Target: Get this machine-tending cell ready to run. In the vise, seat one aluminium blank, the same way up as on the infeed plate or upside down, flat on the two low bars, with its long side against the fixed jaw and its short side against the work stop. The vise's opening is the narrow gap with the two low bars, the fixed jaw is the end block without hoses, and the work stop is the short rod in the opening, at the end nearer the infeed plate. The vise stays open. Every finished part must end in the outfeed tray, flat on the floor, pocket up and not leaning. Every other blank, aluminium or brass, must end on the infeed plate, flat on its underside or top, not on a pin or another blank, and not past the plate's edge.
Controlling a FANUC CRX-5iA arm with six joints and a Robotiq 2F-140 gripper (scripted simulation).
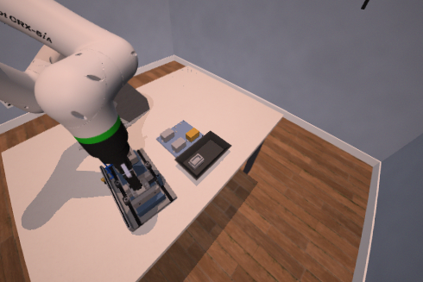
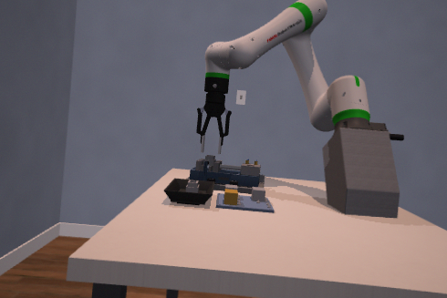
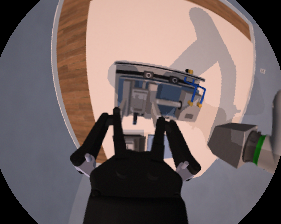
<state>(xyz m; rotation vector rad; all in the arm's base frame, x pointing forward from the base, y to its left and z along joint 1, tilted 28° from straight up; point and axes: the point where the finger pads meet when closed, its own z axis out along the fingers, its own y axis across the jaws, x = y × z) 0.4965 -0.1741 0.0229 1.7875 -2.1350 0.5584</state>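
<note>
Right now my hand is 12 cm above the vise, 6 cm past it and 2 cm to the right of it. From my hand the other things lie so: brass blank 34 cm to the left, 13 cm below, 6 cm behind.
</note>
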